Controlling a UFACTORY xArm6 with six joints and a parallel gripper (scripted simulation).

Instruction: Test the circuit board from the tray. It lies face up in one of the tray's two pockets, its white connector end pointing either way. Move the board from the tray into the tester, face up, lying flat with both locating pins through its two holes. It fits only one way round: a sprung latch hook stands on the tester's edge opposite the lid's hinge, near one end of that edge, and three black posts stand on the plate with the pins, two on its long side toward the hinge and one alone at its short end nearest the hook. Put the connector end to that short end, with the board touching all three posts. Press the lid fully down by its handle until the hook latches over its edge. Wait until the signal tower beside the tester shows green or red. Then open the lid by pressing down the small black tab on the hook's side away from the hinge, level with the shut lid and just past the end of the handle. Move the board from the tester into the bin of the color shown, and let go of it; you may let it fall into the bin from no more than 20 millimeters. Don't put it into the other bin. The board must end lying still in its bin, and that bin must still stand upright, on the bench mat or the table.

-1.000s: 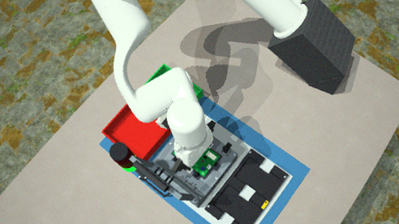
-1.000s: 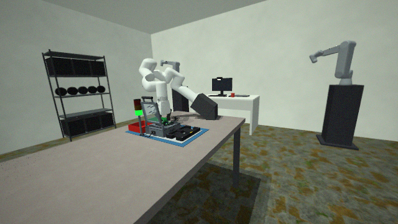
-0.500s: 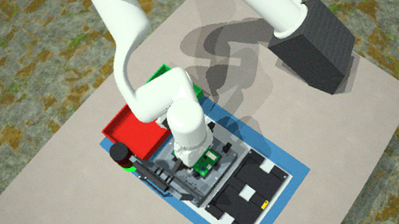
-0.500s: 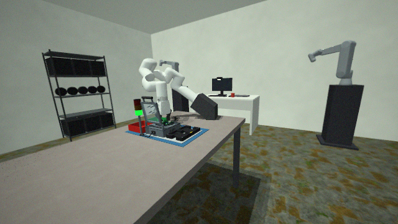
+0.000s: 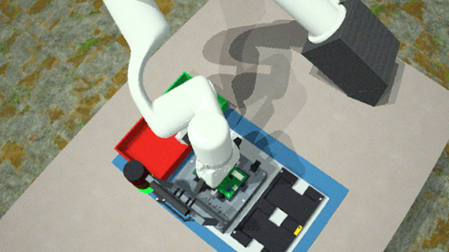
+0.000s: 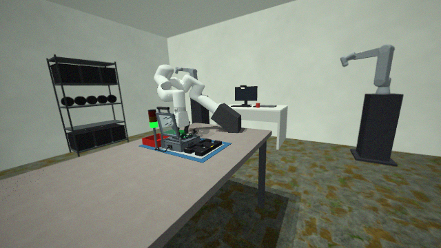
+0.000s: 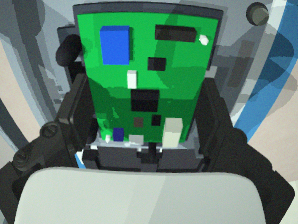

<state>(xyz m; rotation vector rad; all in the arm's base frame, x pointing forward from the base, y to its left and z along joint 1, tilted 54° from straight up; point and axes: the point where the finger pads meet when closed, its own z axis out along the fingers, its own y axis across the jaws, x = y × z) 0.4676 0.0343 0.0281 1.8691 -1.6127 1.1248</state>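
Now: hand 1 cm above the green circuit board. The rest, counted from my hand: red bin 4 cm ahead, 20 cm to the right, 7 cm below; then black latch hook 6 cm behind, 6 cm to the left, 1 cm above; then tester lid 12 cm ahead, 10 cm above.
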